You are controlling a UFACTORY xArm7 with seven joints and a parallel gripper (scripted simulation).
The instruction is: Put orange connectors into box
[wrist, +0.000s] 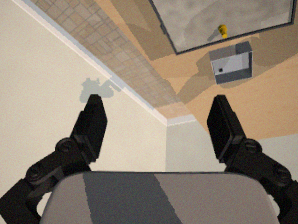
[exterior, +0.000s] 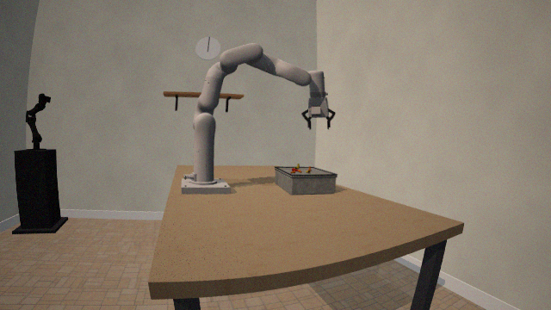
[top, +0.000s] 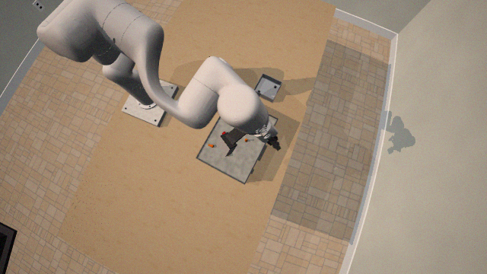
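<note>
Now: the tool case 8 cm behind my hand and 24 cm below it. Also, from my hand: junction box floor (1 cm behind, 29 cm to the left, 30 cm below); red connector (14 cm behind, 21 cm below).
</note>
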